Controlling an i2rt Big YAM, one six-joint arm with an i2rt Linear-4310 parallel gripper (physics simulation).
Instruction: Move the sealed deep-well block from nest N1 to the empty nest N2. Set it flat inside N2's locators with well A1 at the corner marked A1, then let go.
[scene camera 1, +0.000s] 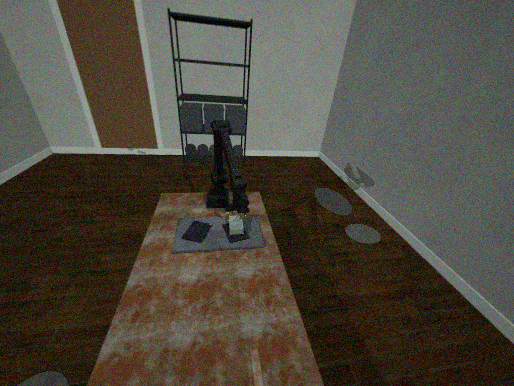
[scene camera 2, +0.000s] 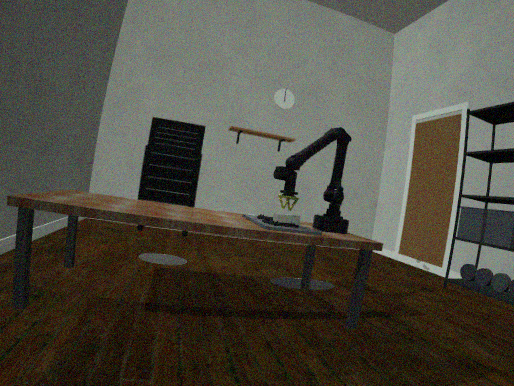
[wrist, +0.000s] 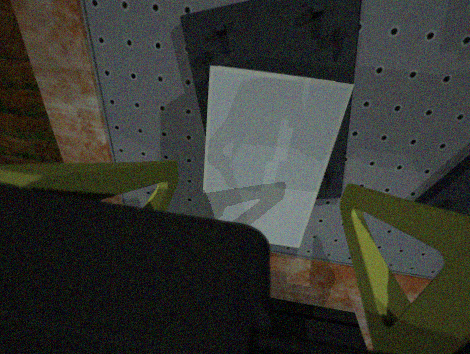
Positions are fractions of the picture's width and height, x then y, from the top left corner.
My gripper (wrist: 0.55, 0.52) is open and holds nothing. Also in view: a pale grey block (wrist: 0.57, 0.39). Also in view: a dark flat nest (wrist: 0.69, 0.13).
